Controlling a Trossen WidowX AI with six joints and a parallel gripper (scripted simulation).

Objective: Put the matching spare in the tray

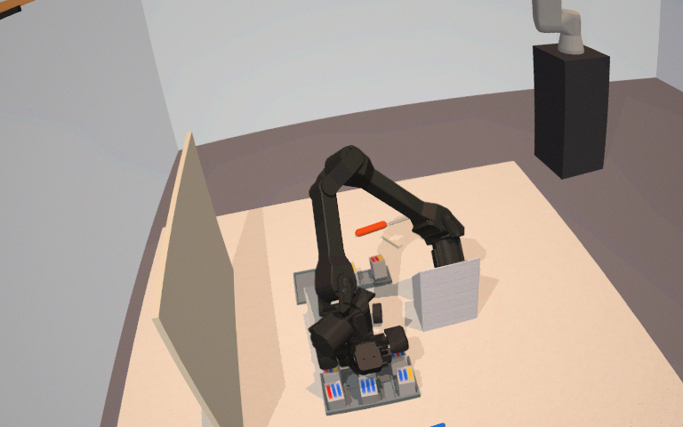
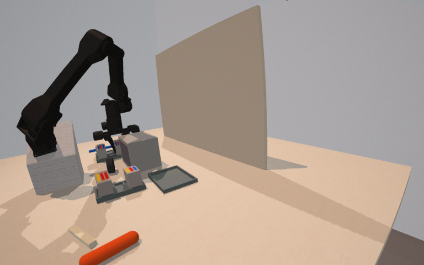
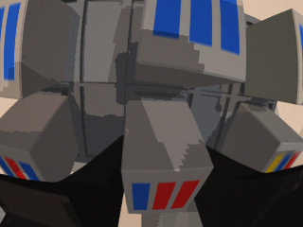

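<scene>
The dark grey tray lies 60 mm ahead of my gripper tip, 360 mm to the right of it and 10 mm below it. The rest, counted from my gripper tip: grey spare block: 30 mm above; then blue rod: 50 mm behind, 190 mm to the left, 10 mm below; then grey mounted unit: 40 mm ahead, 150 mm to the right, 30 mm above.
</scene>
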